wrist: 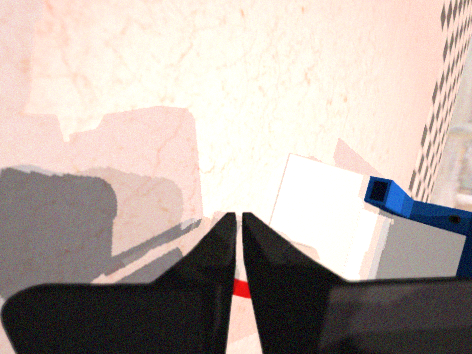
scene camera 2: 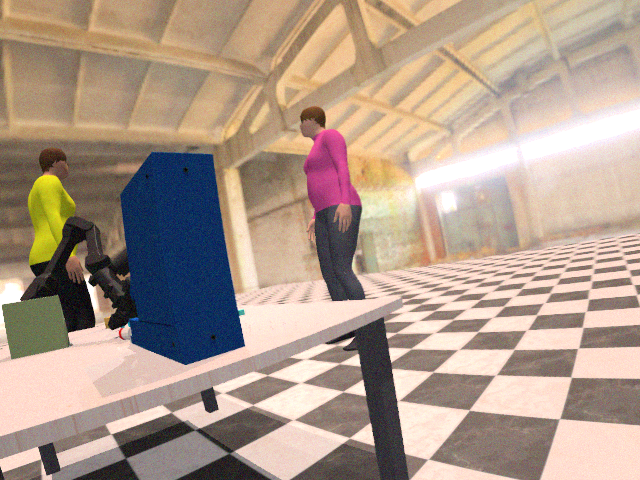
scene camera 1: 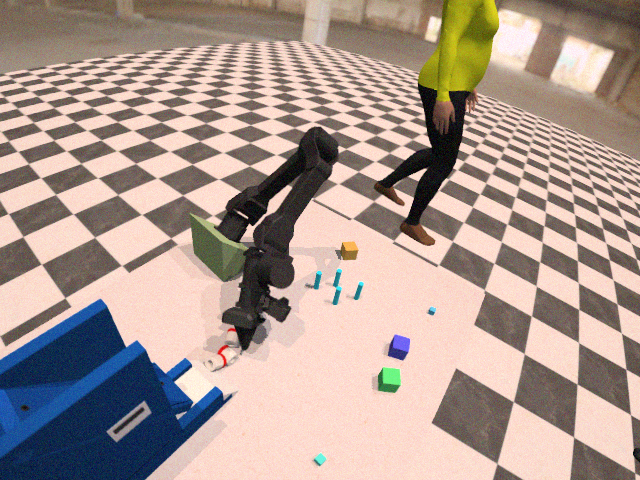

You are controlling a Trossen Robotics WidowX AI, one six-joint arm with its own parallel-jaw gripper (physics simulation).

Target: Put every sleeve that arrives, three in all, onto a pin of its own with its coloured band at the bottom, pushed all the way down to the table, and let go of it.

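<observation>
Two white sleeves lie on their sides on the table in scene camera 1: one sleeve (scene camera 1: 212,362) with a red band near its middle, by the blue dispenser's mouth, the other sleeve (scene camera 1: 232,338) just behind it, its red band at the far end. A red-banded sleeve (scene camera 2: 124,332) (wrist: 242,289) also shows partly in scene camera 2 and behind the fingers in the wrist view. My gripper (scene camera 1: 244,348) (wrist: 238,221) is shut and empty, pointing down right beside the sleeves. Several cyan pins (scene camera 1: 317,280) (scene camera 1: 337,277) (scene camera 1: 337,296) (scene camera 1: 358,290) stand upright and bare.
The tall blue dispenser (scene camera 1: 77,428) (scene camera 2: 175,248) has a white chute floor (scene camera 1: 195,383) (wrist: 312,210) between blue rails. A green slanted block (scene camera 1: 214,250) (scene camera 2: 36,328) stands near the arm's base. Orange (scene camera 1: 349,251), blue (scene camera 1: 399,347) and green (scene camera 1: 389,380) cubes lie around the pins.
</observation>
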